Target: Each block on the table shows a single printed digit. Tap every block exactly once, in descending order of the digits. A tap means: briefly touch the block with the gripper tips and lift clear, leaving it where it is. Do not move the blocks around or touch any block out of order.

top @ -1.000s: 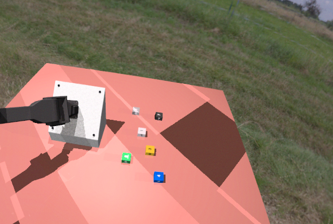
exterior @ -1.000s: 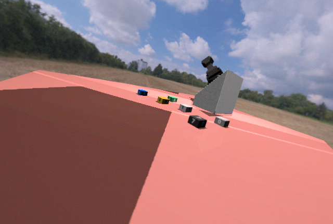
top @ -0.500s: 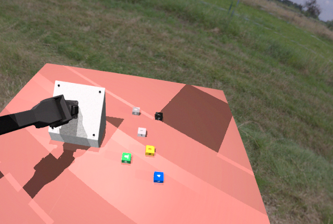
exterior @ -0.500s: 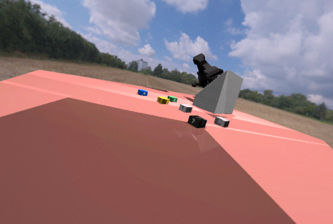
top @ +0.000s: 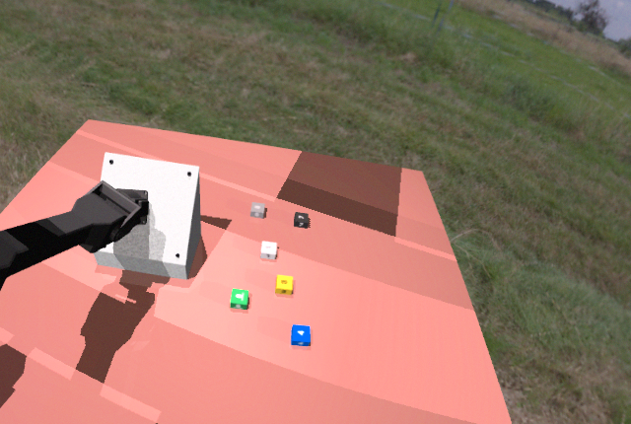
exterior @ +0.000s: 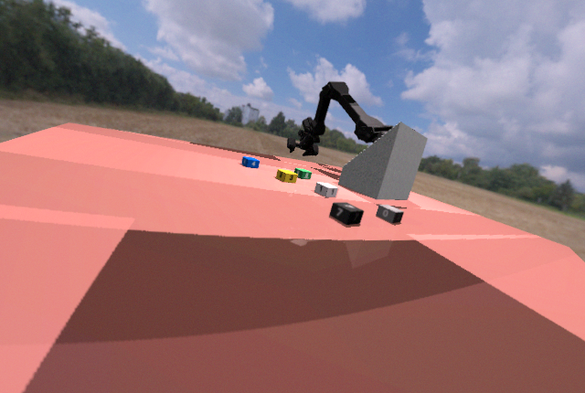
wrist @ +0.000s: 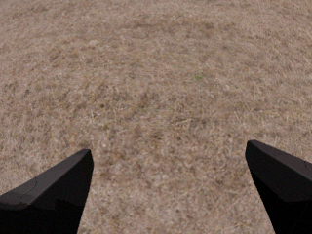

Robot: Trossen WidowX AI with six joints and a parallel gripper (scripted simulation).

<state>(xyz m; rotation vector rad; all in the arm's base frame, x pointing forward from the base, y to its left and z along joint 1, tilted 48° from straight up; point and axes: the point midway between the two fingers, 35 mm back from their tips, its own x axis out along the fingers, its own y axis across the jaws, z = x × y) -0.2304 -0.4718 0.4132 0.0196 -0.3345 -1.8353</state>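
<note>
Right now the black block marked 7 is 580 mm ahead of my gripper tip and 770 mm to the left of it. Round my gripper tip: yellow block marked 3: 540 mm ahead, 580 mm to the left; blue block marked 4: 570 mm ahead, 470 mm to the left; green block: 460 mm ahead, 540 mm to the left.
</note>
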